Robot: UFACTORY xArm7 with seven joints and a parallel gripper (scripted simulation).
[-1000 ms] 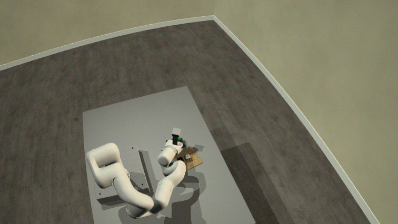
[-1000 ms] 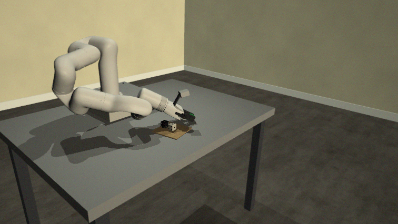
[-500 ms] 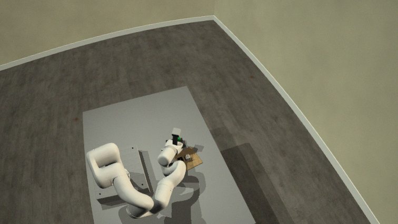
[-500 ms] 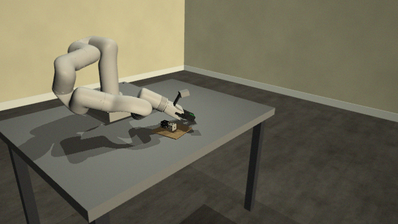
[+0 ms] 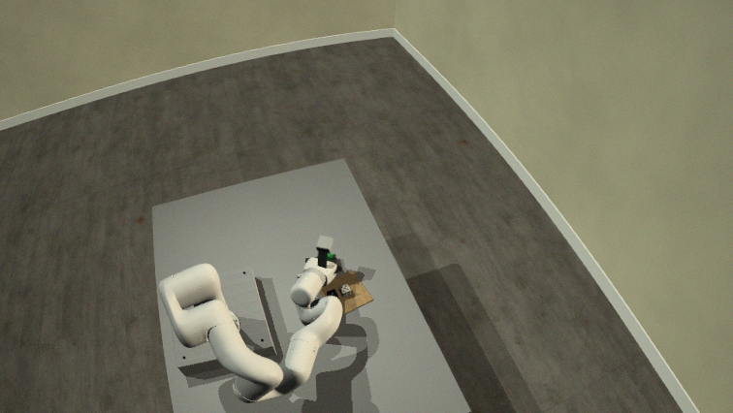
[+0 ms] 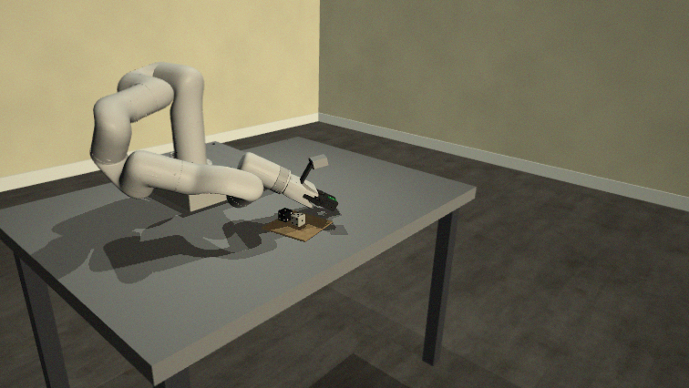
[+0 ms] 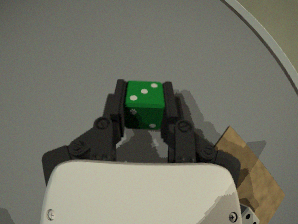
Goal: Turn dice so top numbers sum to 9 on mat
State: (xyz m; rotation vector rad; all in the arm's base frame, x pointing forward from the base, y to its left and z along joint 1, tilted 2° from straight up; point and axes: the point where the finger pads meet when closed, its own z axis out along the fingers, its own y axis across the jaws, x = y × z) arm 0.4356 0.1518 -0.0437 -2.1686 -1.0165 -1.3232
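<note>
Right now my hand is right at the green die. Round my hand: black die 40 mm behind, 140 mm to the right, 10 mm below; white die 140 mm to the right, 10 mm below; tan mat 140 mm to the right, 20 mm below.
</note>
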